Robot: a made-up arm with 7 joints.
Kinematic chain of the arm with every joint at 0, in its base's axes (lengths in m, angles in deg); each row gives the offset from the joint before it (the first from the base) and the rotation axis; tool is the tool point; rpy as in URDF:
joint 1: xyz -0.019 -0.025 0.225 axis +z
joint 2: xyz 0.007 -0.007 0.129 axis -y
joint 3: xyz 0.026 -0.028 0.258 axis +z
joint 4: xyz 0 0.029 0.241 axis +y
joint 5: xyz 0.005 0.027 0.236 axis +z
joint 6: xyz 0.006 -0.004 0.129 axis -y
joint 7: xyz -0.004 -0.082 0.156 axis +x
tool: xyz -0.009 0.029 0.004 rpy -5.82 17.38 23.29
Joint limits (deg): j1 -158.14..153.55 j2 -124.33..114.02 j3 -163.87..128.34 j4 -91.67..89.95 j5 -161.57..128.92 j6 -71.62..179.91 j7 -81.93..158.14
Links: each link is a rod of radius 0.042 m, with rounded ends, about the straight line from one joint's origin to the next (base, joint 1, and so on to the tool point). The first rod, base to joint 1, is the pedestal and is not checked.
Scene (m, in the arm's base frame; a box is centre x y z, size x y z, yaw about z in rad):
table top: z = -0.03
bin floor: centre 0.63 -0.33 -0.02 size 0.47 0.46 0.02 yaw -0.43
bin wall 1: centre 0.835 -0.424 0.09 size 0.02 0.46 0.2 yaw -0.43
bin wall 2: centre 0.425 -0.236 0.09 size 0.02 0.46 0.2 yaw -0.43
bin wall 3: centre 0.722 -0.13 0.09 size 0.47 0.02 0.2 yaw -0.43
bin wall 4: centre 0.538 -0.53 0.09 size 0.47 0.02 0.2 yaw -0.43
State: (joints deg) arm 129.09 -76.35 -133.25 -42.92 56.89 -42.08 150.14
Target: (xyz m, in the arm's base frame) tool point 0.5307 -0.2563 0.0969
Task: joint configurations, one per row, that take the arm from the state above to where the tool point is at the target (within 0.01 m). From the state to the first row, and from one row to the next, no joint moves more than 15 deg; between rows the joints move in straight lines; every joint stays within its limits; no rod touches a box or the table.
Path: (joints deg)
1: 114.89 -73.62 -135.27 -46.98 51.96 -34.47 150.49
2: 100.68 -70.89 -137.28 -51.04 47.02 -26.86 150.83
3: 86.48 -68.16 -139.30 -55.11 42.09 -19.24 151.18
4: 72.27 -65.43 -141.31 -59.17 37.16 -11.63 151.52
5: 58.07 -62.70 -143.33 -63.23 32.22 -4.02 151.87
6: 43.86 -59.97 -145.34 -67.30 27.29 3.59 152.22
7: 29.66 -57.24 -147.36 -71.36 22.36 11.20 152.56
8: 15.45 -54.51 -149.37 -75.42 17.43 18.81 152.91
9: 1.25 -51.78 -151.39 -79.48 12.49 26.43 153.26
10: -12.96 -49.05 -153.41 -83.54 7.56 34.04 153.60
11: -27.16 -46.32 -155.42 -87.61 2.63 41.65 153.95
12: -41.37 -43.59 -157.44 -91.67 -2.31 49.26 154.29
13: -39.79 -53.58 -160.65 -91.67 -0.84 41.46 153.74
14: -38.21 -63.58 -163.87 -91.67 0.62 33.67 153.18

